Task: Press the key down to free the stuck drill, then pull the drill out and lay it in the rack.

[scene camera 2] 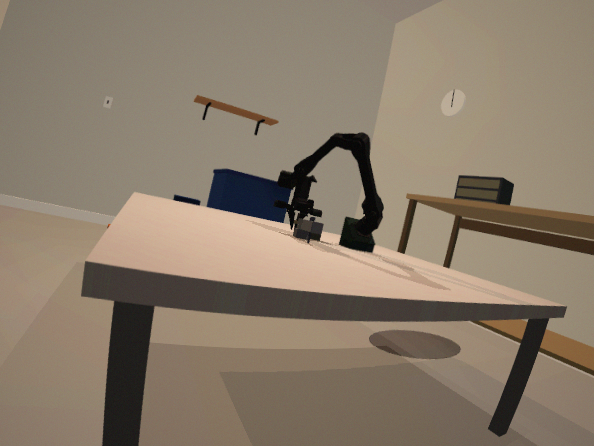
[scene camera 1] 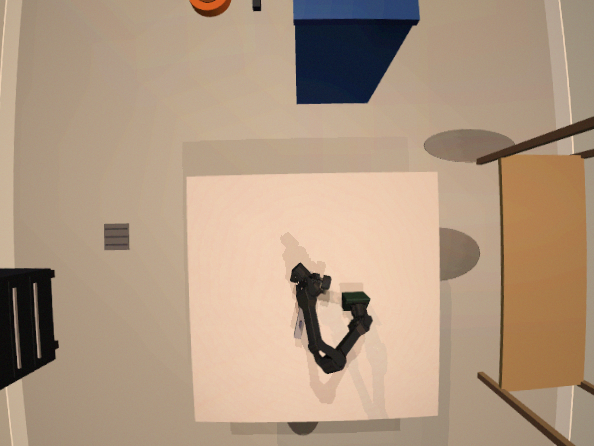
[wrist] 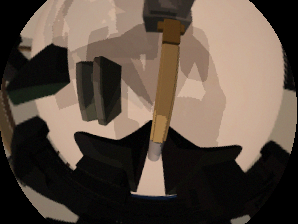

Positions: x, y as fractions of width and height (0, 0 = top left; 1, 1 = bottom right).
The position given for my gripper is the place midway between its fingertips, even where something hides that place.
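Scene camera 2 gives me a sight of my gripper (scene camera 2: 0.49, 0.52). In the wrist view I find my gripper (wrist: 0.53, 0.55) as well, and it is carrying a tan drill (wrist: 0.58, 0.13). A rack (wrist: 0.33, 0.37) is visible there too.
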